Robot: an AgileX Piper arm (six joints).
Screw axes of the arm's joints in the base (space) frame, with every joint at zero. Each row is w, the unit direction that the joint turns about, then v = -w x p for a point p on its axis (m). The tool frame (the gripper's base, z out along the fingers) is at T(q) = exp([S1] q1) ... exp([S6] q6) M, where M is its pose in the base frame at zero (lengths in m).
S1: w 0 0 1 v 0.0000 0.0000 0.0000
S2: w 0 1 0 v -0.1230 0.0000 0.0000
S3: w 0 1 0 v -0.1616 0.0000 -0.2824
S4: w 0.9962 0 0.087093 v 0.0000 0.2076 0.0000
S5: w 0 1 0 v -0.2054 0.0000 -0.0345
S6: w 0.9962 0 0.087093 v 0.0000 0.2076 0.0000
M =
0.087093 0 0.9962 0.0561
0 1 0 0.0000
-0.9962 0 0.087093 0.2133
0 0 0 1
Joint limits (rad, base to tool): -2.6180..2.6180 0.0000..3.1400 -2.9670..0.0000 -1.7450..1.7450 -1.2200..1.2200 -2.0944..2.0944
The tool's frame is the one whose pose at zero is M.
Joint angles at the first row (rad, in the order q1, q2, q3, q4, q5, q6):
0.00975 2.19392 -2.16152 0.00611 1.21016 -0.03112
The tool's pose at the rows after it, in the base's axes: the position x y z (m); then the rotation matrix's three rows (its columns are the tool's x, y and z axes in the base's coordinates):
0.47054 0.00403 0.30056; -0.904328 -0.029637 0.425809; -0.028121 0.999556 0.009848; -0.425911 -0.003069 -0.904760
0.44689 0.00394 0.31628; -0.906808 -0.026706 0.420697; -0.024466 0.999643 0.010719; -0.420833 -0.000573 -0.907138
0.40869 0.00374 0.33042; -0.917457 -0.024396 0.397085; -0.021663 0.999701 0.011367; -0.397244 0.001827 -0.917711
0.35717 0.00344 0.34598; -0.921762 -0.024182 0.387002; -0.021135 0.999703 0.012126; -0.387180 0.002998 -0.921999
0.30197 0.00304 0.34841; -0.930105 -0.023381 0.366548; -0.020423 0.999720 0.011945; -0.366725 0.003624 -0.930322
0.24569 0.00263 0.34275; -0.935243 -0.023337 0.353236; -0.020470 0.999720 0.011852; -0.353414 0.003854 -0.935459
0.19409 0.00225 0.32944; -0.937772 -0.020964 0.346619; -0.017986 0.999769 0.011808; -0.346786 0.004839 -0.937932
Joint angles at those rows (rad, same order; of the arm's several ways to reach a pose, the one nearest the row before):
0.00726 2.13490 -2.12701 0.00722 1.21018 -0.02411
0.00726 2.03146 -2.01609 0.00820 1.20834 -0.02079
0.00726 1.88174 -1.84170 0.00907 1.20954 -0.01820
0.00726 1.69102 -1.64003 0.00996 1.20954 -0.01796
0.00727 1.49894 -1.42585 0.00992 1.20954 -0.01717
0.00727 1.30419 -1.21777 0.00992 1.21047 -0.01717
0.00724 1.12000 -1.02760 0.00993 1.21156 -0.01469

